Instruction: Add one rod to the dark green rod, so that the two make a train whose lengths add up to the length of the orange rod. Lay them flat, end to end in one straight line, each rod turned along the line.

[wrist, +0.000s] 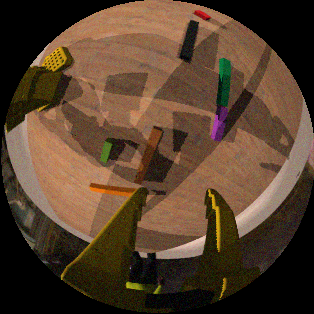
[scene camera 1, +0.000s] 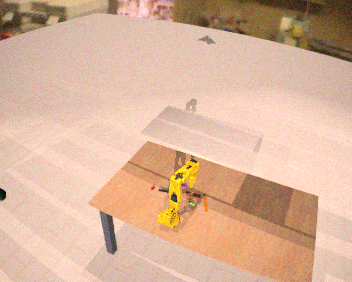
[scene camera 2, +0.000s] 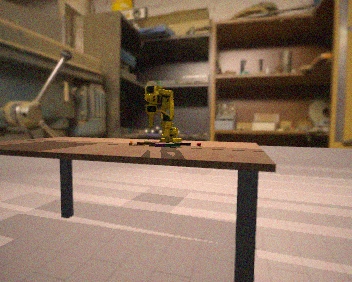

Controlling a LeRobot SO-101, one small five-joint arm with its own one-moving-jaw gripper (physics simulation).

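Frame: origin at the arm's base, x down, y right, z back, level; centimetres.
Where they show: hand, tool point: [wrist: 146, 194] [scene camera 1: 190, 186] [scene camera 2: 150, 127]; arm's base, link origin: [wrist: 56, 78] [scene camera 1: 170, 216] [scene camera 2: 169, 141].
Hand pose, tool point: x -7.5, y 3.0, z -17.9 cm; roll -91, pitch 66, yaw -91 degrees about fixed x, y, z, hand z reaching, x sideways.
Each offset is from my tool point to the top centre of the thing. Level surfaces: height alone.
The dark green rod {dz -3.0, dx +6.5, dy -10.7 cm} [wrist: 224, 85] lies flat at the upper right of the wrist view. The purple rod {dz -5.3, dx +6.5, dy -6.1 cm} [wrist: 218, 125] [scene camera 1: 185, 186] lies at its near end, end to end with it and nearly in line; whether a small gap lies between them I cannot tell. The orange rod {dz +1.4, dx +6.5, dy +10.0 cm} [wrist: 112, 189] [scene camera 1: 205, 203] lies apart at the lower left of the wrist view, its right end by the left jaw tip. My gripper [wrist: 176, 191] is open, with a V-shaped gap and nothing between the jaws. It hangs high above the table. In scene camera 1 the arm partly hides the rods.
A brown rod {dz -0.3, dx +6.5, dy +2.1 cm} [wrist: 149, 155] and a light green rod {dz +4.5, dx +6.5, dy +3.4 cm} [wrist: 106, 151] [scene camera 1: 192, 204] lie left of the purple rod in the wrist view. A black rod {dz +2.9, dx +6.5, dy -13.4 cm} [wrist: 189, 41] [scene camera 1: 163, 190] and a red rod {dz +4.0, dx +6.5, dy -20.3 cm} [wrist: 202, 15] [scene camera 1: 153, 188] lie farther off on the wooden table {dx +7.5 cm} [scene camera 1: 270, 250] [scene camera 2: 220, 156].
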